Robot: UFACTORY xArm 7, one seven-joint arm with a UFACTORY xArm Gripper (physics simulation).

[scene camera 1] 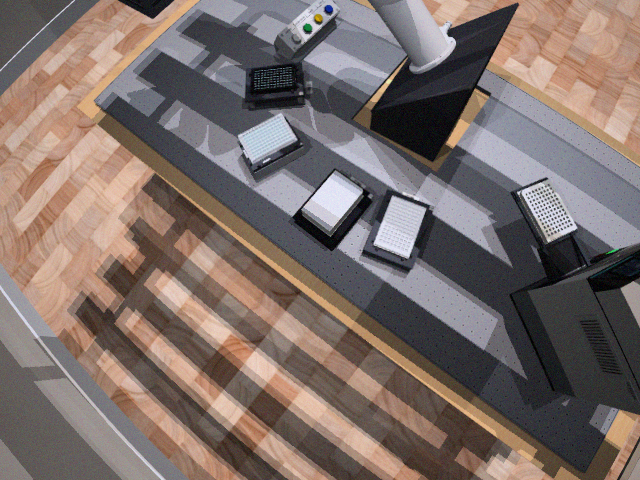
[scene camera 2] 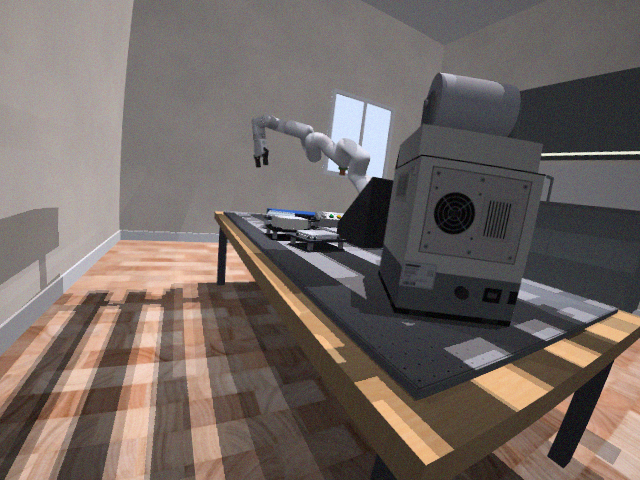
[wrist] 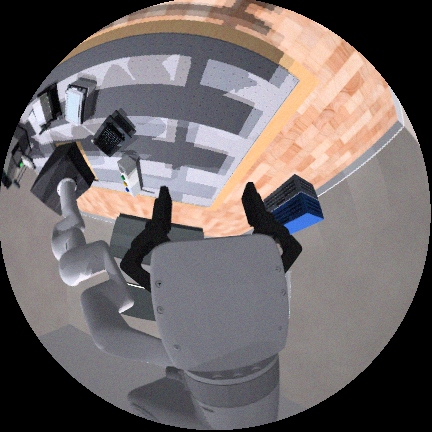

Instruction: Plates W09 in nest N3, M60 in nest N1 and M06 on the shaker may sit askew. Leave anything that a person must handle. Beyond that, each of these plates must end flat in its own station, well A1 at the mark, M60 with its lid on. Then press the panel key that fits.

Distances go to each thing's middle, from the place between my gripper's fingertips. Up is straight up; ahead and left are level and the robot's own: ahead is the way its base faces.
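Labels:
There is the pale blue well plate (scene camera 1: pixel 274 134), a long way to the left of my hand and well below it.

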